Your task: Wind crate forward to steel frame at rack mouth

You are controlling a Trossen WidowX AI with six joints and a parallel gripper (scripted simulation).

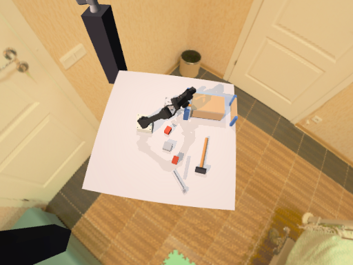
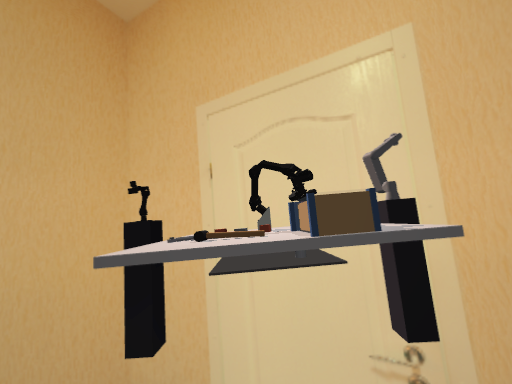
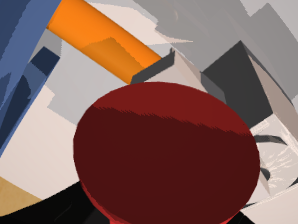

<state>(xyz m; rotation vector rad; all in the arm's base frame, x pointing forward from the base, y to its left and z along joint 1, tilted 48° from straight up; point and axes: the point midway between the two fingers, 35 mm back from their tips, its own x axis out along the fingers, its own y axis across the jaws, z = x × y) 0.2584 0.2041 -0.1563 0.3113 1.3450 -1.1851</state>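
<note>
My gripper tip is 3 cm past the winch handle, 1 cm to the left of it and 3 cm above it. The rest, counted from my gripper tip: red knob (1 cm ahead, 1 cm to the right); blue frame (7 cm ahead, 1 cm to the left, 2 cm below); white winch (11 cm behind, 1 cm to the right, 10 cm below).
</note>
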